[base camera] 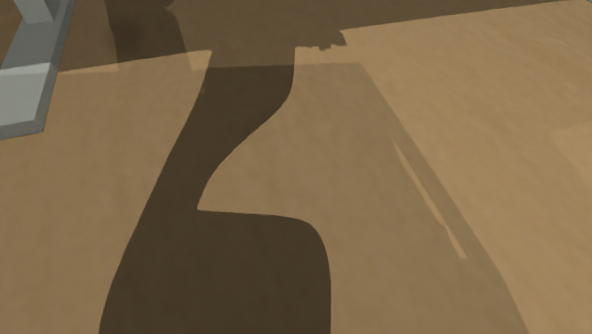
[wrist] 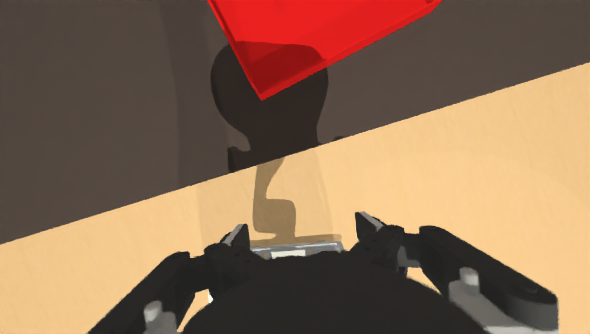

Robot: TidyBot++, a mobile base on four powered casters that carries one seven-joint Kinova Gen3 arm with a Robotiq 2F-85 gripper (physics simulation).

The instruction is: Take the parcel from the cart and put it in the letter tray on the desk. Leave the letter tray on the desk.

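Frame: origin at the arm's base, x right, y back, z down, level; metres.
Seen in the pictures: gripper, fingertip midpoint: (wrist: 302, 229).
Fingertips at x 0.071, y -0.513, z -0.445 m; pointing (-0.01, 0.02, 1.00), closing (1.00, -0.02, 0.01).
Observation:
A point is followed by its place in that frame.
The red letter tray (wrist: 350, 48) @[y -0.699, x 0.149, z -0.345 m] shows in part at the top of the wrist view, standing on the dark desk top (wrist: 90, 100) @[y -0.670, x -0.204, z -0.323 m]. One corner and parts of two sides are visible; the rest is cut off by the upper edge. My gripper (wrist: 302, 229) @[y -0.513, x 0.071, z -0.445 m] is open, with nothing between its fingers. It points down over the light floor, outside the desk's edge, apart from the tray. The parcel and the cart do not show in either view.
The desk's edge runs slanting across the wrist view, with wooden floor (wrist: 450, 180) @[y -0.378, x 0.847, z 0.396 m] below it. Part of my base (wrist: 287, 254) @[y -0.104, x -0.004, z 0.307 m] shows behind the gripper. In the base view, a grey metal foot (base camera: 22, 97) with an upright stands at the upper left. Shadows cross the floor.

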